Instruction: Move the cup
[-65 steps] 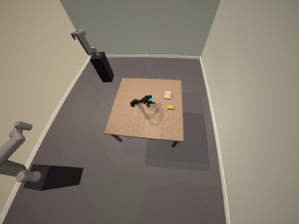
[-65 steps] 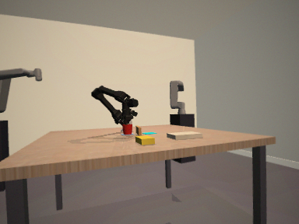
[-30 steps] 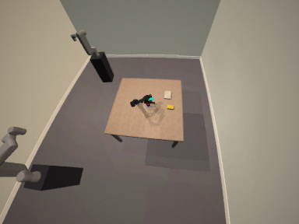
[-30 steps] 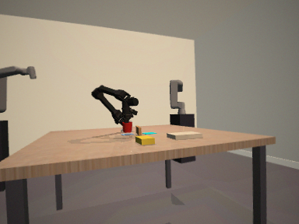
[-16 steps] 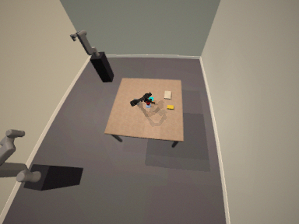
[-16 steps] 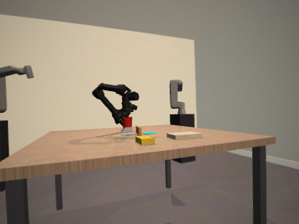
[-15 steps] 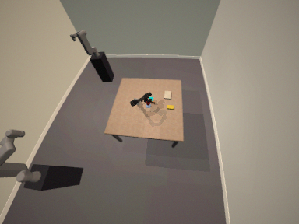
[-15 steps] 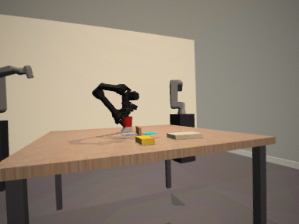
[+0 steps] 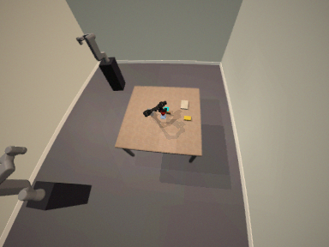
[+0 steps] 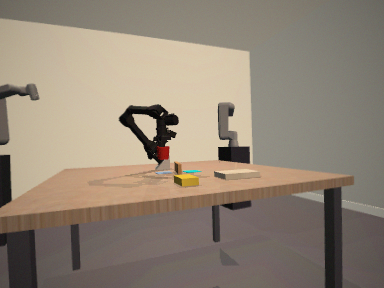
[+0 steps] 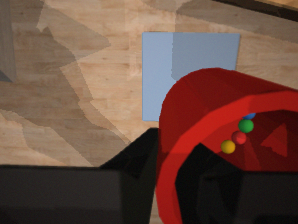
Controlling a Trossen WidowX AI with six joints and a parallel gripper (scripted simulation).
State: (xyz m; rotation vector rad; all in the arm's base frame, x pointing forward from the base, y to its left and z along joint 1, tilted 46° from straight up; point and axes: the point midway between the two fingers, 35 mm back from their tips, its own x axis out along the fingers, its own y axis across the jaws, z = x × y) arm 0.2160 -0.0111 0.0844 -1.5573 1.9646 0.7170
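The teal pad is 150 mm to the left of my gripper tip, 120 mm below it and 70 mm ahead of it. Also, from my gripper tip: flat beige block: 390 mm ahead, 240 mm to the left, 100 mm below; cup: 30 mm ahead, 10 mm to the right; brown block: 100 mm below, 80 mm to the left, 50 mm ahead.
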